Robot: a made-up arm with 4 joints. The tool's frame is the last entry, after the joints.
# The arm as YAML. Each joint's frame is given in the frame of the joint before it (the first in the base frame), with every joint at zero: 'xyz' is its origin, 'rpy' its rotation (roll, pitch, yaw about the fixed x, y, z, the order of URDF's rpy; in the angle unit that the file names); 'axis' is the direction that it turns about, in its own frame. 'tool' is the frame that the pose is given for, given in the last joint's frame.
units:
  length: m
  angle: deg
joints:
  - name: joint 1
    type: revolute
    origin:
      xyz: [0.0, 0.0, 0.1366]
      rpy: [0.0, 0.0, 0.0]
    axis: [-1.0, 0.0, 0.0]
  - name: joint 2
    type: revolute
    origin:
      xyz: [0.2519, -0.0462, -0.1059]
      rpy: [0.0, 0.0, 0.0]
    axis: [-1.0, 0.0, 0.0]
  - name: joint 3
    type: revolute
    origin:
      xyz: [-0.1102, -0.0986, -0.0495]
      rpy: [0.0, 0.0, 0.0]
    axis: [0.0, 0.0, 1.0]
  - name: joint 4
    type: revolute
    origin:
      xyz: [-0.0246, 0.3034, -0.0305]
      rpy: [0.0, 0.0, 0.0]
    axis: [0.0, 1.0, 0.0]
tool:
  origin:
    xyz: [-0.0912, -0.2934, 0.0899]
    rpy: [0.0, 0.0, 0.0]
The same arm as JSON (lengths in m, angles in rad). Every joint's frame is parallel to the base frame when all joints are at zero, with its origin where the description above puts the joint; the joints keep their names.
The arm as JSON. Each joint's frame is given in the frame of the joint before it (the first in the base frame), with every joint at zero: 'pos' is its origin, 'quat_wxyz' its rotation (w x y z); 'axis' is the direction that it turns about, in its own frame. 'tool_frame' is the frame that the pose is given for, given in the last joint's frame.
{
  "length_unit": "m",
  "angle_unit": "rad",
  "joints": [
    {
      "joint": "joint 1",
      "pos": [
        0.0,
        0.0,
        0.1366
      ],
      "quat_wxyz": [
        1.0,
        0.0,
        0.0,
        0.0
      ],
      "axis": [
        -1.0,
        0.0,
        0.0
      ]
    },
    {
      "joint": "joint 2",
      "pos": [
        0.2519,
        -0.0462,
        -0.1059
      ],
      "quat_wxyz": [
        1.0,
        0.0,
        0.0,
        0.0
      ],
      "axis": [
        -1.0,
        0.0,
        0.0
      ]
    },
    {
      "joint": "joint 3",
      "pos": [
        -0.1102,
        -0.0986,
        -0.0495
      ],
      "quat_wxyz": [
        1.0,
        0.0,
        0.0,
        0.0
      ],
      "axis": [
        0.0,
        0.0,
        1.0
      ]
    },
    {
      "joint": "joint 4",
      "pos": [
        -0.0246,
        0.3034,
        -0.0305
      ],
      "quat_wxyz": [
        1.0,
        0.0,
        0.0,
        0.0
      ],
      "axis": [
        0.0,
        1.0,
        0.0
      ]
    }
  ],
  "tool_frame": {
    "pos": [
      -0.0912,
      -0.2934,
      0.0899
    ],
    "quat_wxyz": [
      1.0,
      0.0,
      0.0,
      0.0
    ]
  }
}

